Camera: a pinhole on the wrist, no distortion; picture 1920 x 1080 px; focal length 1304.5 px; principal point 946.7 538.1 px. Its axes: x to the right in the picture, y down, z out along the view. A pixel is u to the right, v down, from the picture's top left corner.
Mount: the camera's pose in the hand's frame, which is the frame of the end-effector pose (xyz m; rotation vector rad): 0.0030 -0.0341 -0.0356 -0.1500 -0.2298 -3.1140
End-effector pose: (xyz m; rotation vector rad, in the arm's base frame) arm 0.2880 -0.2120 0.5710 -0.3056 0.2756 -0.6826
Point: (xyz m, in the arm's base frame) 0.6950 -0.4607 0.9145
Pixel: outside the picture
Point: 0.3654 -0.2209 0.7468
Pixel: 873 686
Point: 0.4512 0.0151 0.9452
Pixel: 1295 299
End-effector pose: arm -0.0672 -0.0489 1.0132 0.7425 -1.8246 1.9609
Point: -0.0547 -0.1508 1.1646
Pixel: outside the picture
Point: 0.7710 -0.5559 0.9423
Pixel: outside the picture
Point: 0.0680 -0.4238 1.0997
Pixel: 1163 980
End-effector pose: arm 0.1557 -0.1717 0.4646 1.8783 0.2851 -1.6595
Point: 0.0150 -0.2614 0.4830
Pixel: 1245 498
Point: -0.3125 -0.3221 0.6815
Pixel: 1829 818
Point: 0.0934 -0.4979 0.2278
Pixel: outside the picture
